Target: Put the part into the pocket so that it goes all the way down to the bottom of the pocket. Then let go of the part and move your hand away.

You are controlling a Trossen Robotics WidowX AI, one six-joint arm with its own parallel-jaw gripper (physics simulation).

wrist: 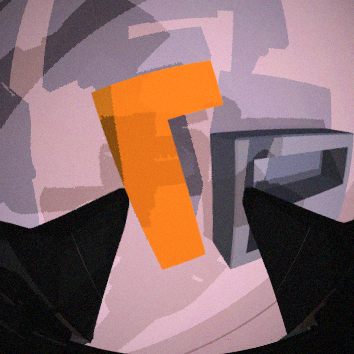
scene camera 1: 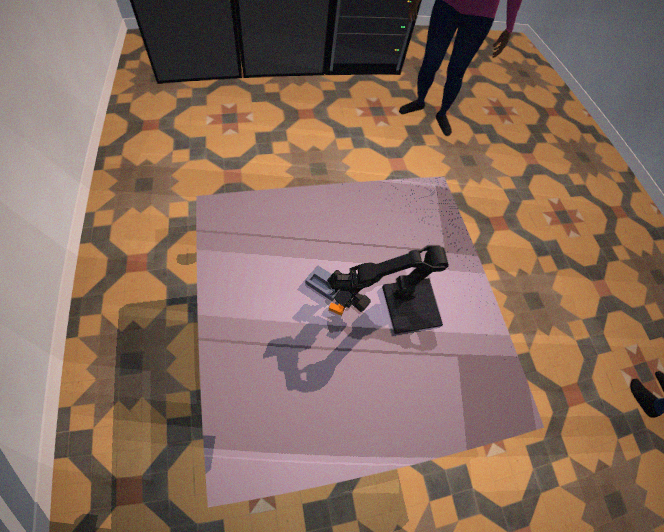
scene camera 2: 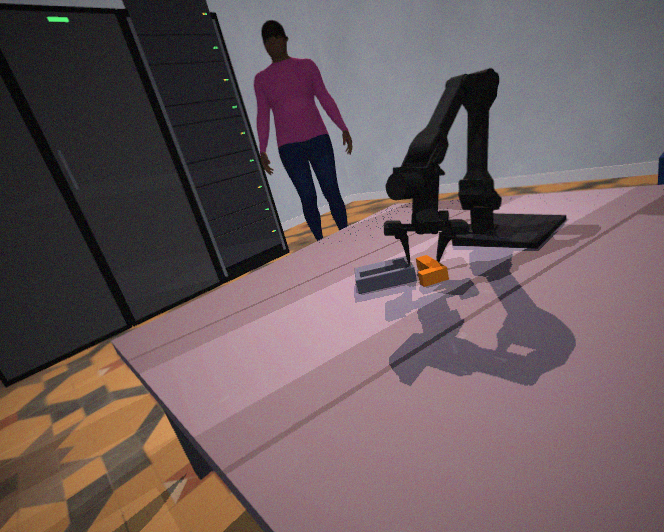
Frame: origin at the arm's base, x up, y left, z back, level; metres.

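Seen in the pictures: gripper, fingertip midpoint: (wrist: 186,195) (scene camera 2: 423,263); arm's base, origin of the base link: (scene camera 1: 401,294) (scene camera 2: 482,229).
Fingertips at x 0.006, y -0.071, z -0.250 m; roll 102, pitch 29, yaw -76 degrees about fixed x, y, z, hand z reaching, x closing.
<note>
Offsets run from my fingertips to a thing's top centre. Level surfaces: height alone.
The orange L-shaped part {dx +0.001, dy +0.006, dz -0.008 m} (scene camera 1: 336,307) (scene camera 2: 433,275) (wrist: 150,160) lies on the table beside the grey block {dx +0.007, dy -0.088, dz -0.042 m} (scene camera 1: 318,290) (scene camera 2: 385,281) (wrist: 222,200), apart from it. The block has an L-shaped pocket in its top, and the part is outside it. My gripper (scene camera 2: 424,261) (wrist: 186,195) is open, pointing down low over the part. In the wrist view the part's long leg runs between the fingers, nearer the left one. The right fingertip overlaps the view of the block and hides some of its pocket. Whether either finger touches anything cannot be told.
The arm's black base plate (scene camera 1: 412,315) (scene camera 2: 521,229) stands on the pink table {dx -0.029 m} (scene camera 1: 332,415) (scene camera 2: 387,443). Dark cabinets (scene camera 1: 282,38) (scene camera 2: 83,221) and a person in a magenta top (scene camera 1: 454,44) (scene camera 2: 290,105) stand beyond the table. Shadows of the arm fall across the tabletop.
</note>
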